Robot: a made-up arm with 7 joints.
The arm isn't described. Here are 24 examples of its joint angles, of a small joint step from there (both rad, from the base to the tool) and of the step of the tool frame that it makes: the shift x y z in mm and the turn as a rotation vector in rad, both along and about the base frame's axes.
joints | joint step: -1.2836 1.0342 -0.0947 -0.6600 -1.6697 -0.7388 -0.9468 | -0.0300 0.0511 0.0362 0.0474 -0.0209 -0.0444 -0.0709
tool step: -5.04 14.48 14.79 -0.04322 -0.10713 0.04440
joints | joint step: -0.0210 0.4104 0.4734 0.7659 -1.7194 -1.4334 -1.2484 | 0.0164 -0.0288 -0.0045 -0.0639 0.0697 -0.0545 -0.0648
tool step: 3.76 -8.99 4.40 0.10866 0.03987 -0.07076
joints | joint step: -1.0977 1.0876 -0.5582 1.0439 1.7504 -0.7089 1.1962 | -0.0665 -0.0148 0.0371 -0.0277 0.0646 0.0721 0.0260
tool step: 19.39 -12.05 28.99 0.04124 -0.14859 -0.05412
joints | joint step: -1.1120 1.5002 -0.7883 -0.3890 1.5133 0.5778 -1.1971 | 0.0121 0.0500 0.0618 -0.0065 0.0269 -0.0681 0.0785
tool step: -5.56 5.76 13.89 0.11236 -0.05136 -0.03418
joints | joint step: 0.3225 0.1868 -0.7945 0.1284 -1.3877 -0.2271 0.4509 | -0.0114 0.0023 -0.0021 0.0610 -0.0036 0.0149 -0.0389
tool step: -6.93 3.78 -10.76 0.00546 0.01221 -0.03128
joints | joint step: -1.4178 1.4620 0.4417 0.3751 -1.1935 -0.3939 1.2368 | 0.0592 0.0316 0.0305 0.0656 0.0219 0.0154 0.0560
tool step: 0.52 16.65 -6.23 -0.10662 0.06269 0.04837
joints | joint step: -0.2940 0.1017 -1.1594 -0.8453 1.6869 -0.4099 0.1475 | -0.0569 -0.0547 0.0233 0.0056 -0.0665 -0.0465 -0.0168
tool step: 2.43 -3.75 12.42 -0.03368 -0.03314 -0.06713
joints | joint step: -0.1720 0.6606 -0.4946 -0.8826 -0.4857 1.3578 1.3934 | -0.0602 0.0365 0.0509 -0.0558 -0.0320 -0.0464 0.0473
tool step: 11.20 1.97 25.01 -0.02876 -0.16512 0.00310
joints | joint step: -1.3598 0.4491 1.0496 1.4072 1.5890 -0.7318 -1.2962 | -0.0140 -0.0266 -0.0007 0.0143 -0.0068 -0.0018 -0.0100
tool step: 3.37 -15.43 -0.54 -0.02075 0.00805 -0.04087
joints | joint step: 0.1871 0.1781 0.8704 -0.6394 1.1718 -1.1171 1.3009 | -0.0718 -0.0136 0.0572 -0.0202 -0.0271 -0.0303 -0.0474
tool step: 4.27 0.01 12.65 0.02751 -0.05675 0.01144
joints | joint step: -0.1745 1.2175 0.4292 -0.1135 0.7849 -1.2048 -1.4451 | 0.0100 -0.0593 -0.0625 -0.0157 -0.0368 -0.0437 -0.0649
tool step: -3.97 -10.20 -24.37 -0.01935 0.10114 -0.05215
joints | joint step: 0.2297 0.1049 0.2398 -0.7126 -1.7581 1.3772 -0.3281 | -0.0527 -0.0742 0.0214 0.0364 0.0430 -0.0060 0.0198
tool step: 12.88 -4.08 -3.62 -0.01352 -0.00620 0.06652
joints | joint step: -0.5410 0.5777 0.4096 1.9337 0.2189 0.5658 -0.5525 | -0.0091 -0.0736 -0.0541 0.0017 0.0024 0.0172 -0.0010
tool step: 1.05 -24.40 -11.40 -0.05818 0.04532 -0.06167
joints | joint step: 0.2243 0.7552 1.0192 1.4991 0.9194 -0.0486 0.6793 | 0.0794 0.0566 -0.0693 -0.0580 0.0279 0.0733 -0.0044
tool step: -12.96 23.67 37.86 0.06815 0.17776 -0.05378
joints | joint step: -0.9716 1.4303 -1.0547 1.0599 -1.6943 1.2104 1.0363 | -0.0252 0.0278 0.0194 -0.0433 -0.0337 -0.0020 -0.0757
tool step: 8.34 -4.33 12.74 -0.08426 -0.11558 -0.03319
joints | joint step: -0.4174 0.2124 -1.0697 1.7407 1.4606 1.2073 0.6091 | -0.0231 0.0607 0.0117 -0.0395 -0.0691 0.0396 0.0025
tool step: 12.40 19.81 12.76 0.03378 -0.10160 0.05768
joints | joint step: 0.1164 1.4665 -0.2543 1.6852 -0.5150 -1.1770 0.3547 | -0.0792 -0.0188 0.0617 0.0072 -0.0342 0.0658 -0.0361
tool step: 5.90 2.96 -3.66 -0.02945 -0.13769 0.06342
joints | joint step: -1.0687 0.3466 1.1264 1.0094 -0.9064 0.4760 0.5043 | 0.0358 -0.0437 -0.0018 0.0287 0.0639 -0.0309 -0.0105
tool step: -7.71 -16.39 -29.29 0.01778 0.08848 -0.02402
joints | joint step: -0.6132 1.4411 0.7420 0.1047 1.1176 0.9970 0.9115 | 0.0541 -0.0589 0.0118 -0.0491 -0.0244 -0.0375 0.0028
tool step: 11.40 0.51 -18.23 -0.00331 0.06203 -0.06011
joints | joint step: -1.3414 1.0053 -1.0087 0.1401 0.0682 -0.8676 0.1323 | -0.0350 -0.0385 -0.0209 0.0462 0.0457 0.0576 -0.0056
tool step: 10.53 -8.31 -0.41 0.04415 -0.02717 0.05745
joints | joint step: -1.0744 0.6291 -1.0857 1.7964 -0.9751 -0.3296 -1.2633 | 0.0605 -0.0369 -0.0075 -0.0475 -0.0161 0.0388 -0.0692
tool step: -8.72 -15.51 -31.67 -0.09791 0.11098 -0.06755
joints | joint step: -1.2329 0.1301 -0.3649 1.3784 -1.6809 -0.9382 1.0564 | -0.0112 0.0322 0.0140 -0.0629 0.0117 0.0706 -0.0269
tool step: 10.88 2.30 16.75 -0.01346 -0.05628 -0.07670
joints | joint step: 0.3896 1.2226 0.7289 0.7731 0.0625 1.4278 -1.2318 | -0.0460 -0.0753 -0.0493 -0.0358 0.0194 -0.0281 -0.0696
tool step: 2.14 -6.69 -31.85 -0.10449 -0.05830 -0.04031
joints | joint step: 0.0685 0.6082 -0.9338 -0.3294 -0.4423 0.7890 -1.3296 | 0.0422 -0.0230 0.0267 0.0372 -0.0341 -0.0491 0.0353
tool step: -7.54 -0.30 -5.88 -0.00608 0.01988 0.08488
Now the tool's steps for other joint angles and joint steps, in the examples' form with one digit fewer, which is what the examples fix.
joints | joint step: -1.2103 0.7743 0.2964 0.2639 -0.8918 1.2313 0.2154 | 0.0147 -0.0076 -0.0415 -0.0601 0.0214 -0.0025 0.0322
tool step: -1.2 -12.9 -1.1 0.0797 -0.0061 0.0133
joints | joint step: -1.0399 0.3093 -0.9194 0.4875 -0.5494 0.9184 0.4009 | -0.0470 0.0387 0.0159 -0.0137 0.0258 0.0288 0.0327
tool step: 15.7 10.8 20.7 0.0578 -0.0875 0.0344
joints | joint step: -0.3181 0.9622 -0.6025 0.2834 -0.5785 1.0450 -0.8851 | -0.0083 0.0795 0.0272 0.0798 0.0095 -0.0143 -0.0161
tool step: 2.0 42.1 19.4 0.1070 -0.0121 0.0664
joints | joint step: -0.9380 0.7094 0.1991 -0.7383 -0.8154 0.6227 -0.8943 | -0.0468 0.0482 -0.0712 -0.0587 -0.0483 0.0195 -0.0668
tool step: -13.8 -19.6 4.0 0.1476 -0.0286 -0.1331
